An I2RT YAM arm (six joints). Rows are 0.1 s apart.
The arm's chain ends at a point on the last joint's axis. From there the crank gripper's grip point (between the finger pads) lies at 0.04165 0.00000 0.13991 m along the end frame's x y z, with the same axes.
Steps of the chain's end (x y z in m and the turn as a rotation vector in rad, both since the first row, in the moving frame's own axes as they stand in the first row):
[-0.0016 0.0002 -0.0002 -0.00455 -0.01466 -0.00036]
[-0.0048 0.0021 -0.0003 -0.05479 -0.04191 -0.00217]
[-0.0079 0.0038 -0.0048 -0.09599 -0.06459 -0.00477]
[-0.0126 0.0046 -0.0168 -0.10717 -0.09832 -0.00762]
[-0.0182 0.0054 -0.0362 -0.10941 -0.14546 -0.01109]
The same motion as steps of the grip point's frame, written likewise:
[-0.0037 0.0008 0.0004 -0.00455 -0.01466 -0.00036]
[-0.0107 0.0097 0.0011 -0.05479 -0.04191 -0.00217]
[-0.0170 0.0172 -0.0030 -0.09599 -0.06459 -0.00477]
[-0.0265 0.0195 -0.0142 -0.10717 -0.09832 -0.00762]
[-0.0388 0.0206 -0.0325 -0.10941 -0.14546 -0.01109]

